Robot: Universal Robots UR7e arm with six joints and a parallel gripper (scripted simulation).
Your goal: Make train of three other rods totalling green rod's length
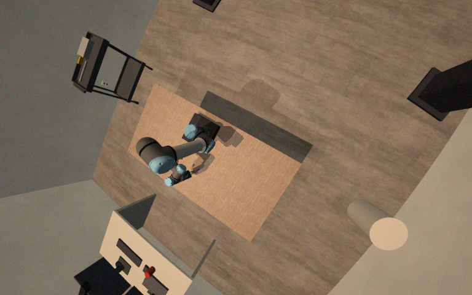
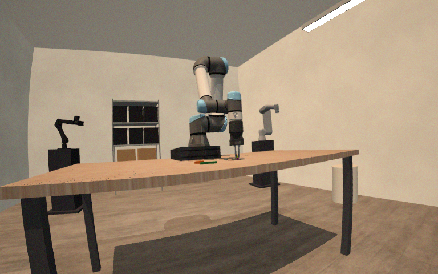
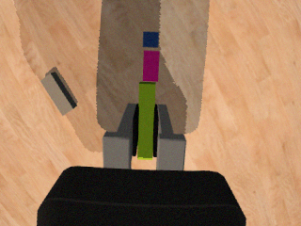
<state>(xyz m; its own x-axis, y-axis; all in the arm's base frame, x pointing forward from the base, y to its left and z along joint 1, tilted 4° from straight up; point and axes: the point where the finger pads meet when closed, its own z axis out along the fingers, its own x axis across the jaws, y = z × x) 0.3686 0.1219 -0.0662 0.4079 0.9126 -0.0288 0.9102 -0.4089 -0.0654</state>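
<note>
Right now my hand is 10 mm above the lime rod. The rest, counted from my hand: magenta rod: 30 mm below, 30 mm behind, 20 mm to the left; then small blue rod: 50 mm behind, 30 mm below, 20 mm to the left; then grey rod: 50 mm to the right, 40 mm behind, 30 mm below.
</note>
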